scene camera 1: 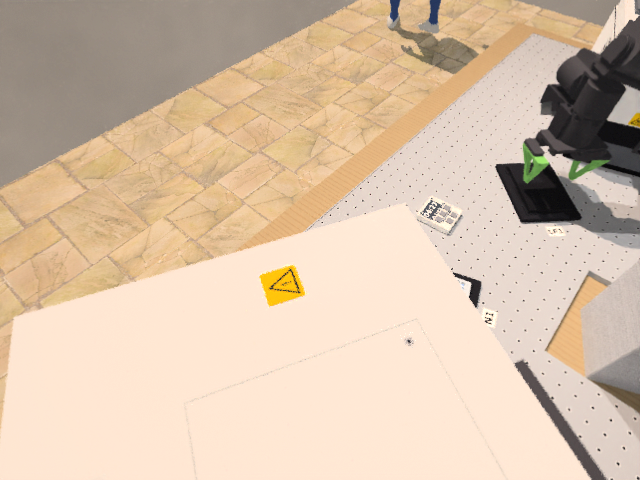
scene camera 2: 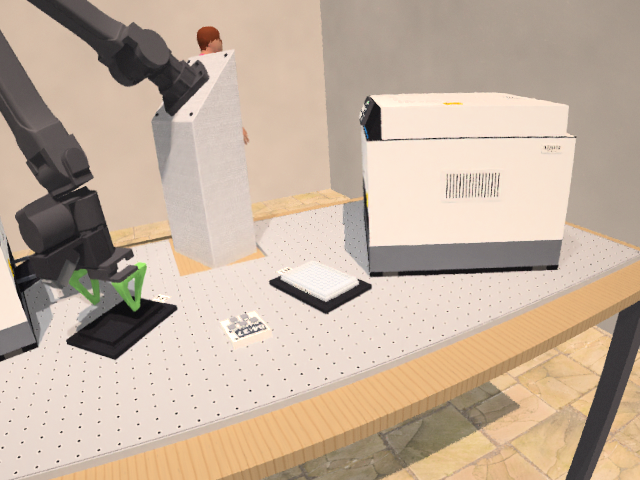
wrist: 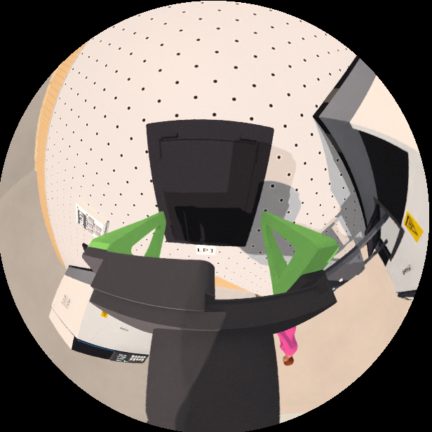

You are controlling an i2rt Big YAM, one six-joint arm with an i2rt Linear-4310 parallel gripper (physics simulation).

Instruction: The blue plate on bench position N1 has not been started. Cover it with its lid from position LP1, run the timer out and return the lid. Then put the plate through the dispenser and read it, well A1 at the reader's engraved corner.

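Seen in the pictures: gripper, between the fingertips: (scene camera 1: pixel 547 179) (scene camera 2: pixel 116 306); arm's base, origin of its link: (scene camera 2: pixel 187 89).
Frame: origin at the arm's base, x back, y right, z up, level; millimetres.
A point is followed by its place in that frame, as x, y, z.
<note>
The plate (scene camera 2: pixel 319 279) @(-331, -151, -352) (scene camera 1: pixel 463 283) @(-280, -106, -354) looks pale and gridded and sits on the black nest (scene camera 2: pixel 326 306) @(-404, -132, -366) (scene camera 1: pixel 476 292) @(-256, -98, -366) marked N1; scene camera 1 shows part of it past a white housing. The black nest (scene camera 1: pixel 518 202) @(-299, 146, -366) (scene camera 2: pixel 111 351) @(-375, 225, -366) (wrist: pixel 210 129) at LP1 shows dark glossy areas; a clear lid on it cannot be made out. My gripper (scene camera 1: pixel 549 180) @(-280, 212, -337) (scene camera 2: pixel 115 306) @(-280, 212, -337) (wrist: pixel 212 216) is open and empty, fingers down above the LP1 nest. In the wrist view its fingertips are either side of the nest's label end. A small white keypad box (scene camera 1: pixel 439 214) @(-398, 5, -362) (scene camera 2: pixel 246 328) @(-411, 10, -362) (wrist: pixel 89 222), possibly the timer, lies between the nests.
A large white instrument (scene camera 2: pixel 470 206) @(-414, -428, -236) (scene camera 1: pixel 232 361) @(-341, -489, -53) (wrist: pixel 112 327) stands beyond N1. Another white instrument (scene camera 2: pixel 10 304) @(-296, 375, -284) (wrist: pixel 390 105) with a dark opening is beside LP1. A grey pillar (scene camera 2: pixel 206 180) @(-104, -2, -186) (scene camera 1: pixel 615 330) @(-76, -62, -303) stands behind the nests. Which instrument reads or dispenses cannot be told.
</note>
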